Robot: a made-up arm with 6 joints.
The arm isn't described. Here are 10 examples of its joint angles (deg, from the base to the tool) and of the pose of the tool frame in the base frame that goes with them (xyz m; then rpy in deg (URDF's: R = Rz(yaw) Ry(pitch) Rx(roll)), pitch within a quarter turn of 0, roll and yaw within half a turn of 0).
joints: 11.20 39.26 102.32 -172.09 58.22 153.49
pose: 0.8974 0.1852 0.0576 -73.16 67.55 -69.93
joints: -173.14 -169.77 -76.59 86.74 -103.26 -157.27
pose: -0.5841 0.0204 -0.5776 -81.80 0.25 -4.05
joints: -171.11 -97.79 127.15 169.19 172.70 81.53
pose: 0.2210 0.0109 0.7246 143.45 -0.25 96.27
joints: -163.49 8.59 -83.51 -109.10 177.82 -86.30
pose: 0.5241 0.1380 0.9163 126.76 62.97 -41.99
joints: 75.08 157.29 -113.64 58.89 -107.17 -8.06
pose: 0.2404 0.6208 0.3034 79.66 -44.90 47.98
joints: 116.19 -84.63 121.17 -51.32 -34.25 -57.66
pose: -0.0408 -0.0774 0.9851 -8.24 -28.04 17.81
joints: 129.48 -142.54 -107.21 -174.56 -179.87 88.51
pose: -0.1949 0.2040 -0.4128 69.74 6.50 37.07
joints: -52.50 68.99 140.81 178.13 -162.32 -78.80
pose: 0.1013 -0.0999 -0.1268 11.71 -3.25 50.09
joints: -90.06 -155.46 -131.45 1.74 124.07 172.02
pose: 0.0231 -0.4706 -0.1403 -175.83 16.73 -80.71
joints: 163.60 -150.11 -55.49 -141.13 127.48 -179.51
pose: -0.0831 0.0620 -0.8179 18.66 30.57 137.77
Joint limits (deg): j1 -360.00..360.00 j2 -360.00..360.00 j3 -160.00..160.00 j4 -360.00..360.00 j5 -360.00..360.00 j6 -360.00..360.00
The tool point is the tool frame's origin. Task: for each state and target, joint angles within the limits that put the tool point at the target. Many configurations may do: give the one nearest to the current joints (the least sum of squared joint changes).
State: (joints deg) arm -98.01 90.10 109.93 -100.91 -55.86 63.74
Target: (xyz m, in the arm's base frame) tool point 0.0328 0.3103 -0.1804
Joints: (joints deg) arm -76.15 108.91 142.69 -105.95 -51.28 63.74
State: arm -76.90 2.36 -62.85 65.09 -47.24 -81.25
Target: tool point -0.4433 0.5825 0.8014
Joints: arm -57.71 9.82 -93.17 63.16 -55.97 -81.25
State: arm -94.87 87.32 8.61 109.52 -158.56 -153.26
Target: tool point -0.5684 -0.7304 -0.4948
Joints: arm -125.63 118.30 15.74 109.61 -147.80 -153.26
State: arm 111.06 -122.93 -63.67 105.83 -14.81 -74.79
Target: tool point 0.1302 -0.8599 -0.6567
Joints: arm 98.19 -100.13 -56.56 106.16 -14.34 -74.79
